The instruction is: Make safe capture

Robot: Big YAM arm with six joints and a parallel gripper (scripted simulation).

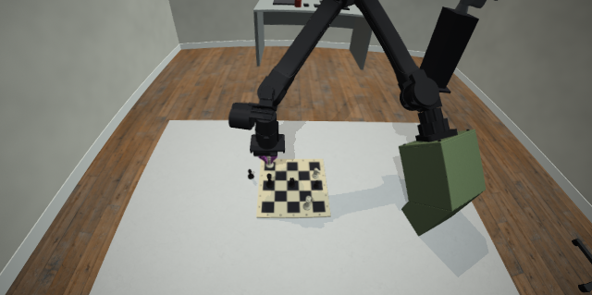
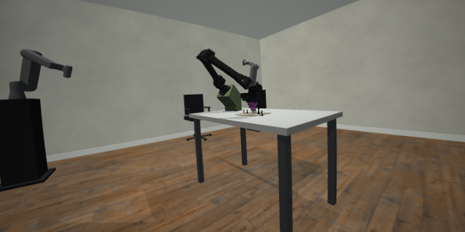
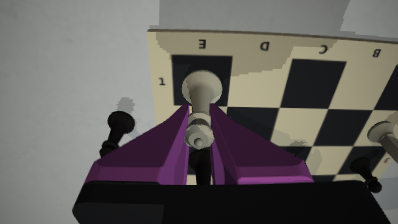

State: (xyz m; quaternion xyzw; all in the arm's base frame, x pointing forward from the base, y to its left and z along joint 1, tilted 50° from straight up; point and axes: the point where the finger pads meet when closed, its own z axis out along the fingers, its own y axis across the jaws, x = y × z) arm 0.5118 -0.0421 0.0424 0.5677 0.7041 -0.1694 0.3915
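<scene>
My gripper is now right at the white chess piece. Also, from my hand: white piece (120 mm behind, 140 mm to the left); chessboard (80 mm behind, 70 mm to the left, 40 mm below); black pawn (80 mm behind, 70 mm to the left, 20 mm below).
</scene>
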